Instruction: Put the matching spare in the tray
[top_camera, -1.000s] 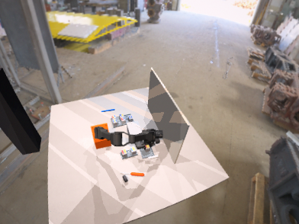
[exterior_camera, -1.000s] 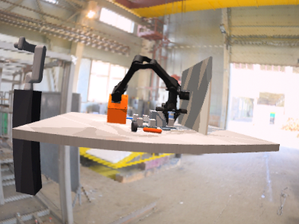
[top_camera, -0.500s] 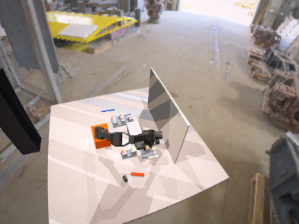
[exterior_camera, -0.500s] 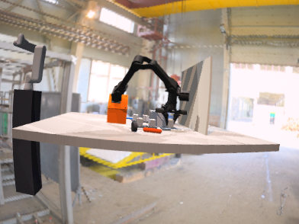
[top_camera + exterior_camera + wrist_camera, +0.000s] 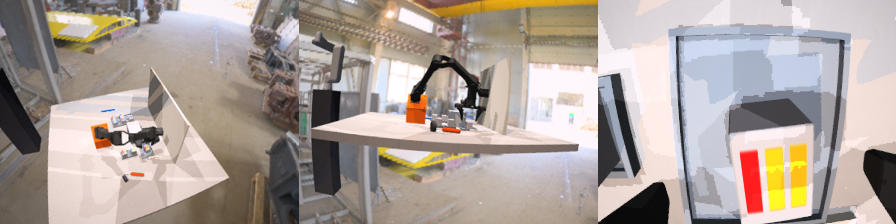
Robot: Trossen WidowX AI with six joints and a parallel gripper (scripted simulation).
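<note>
My gripper tip is 10 mm above the spare. Round my gripper tip: blue marker pen (220 mm behind, 550 mm to the left, 50 mm below); then black tape roll (220 mm behind, 200 mm to the right, 30 mm below); then upright panel (190 mm ahead, 170 mm to the left, 170 mm above).
</note>
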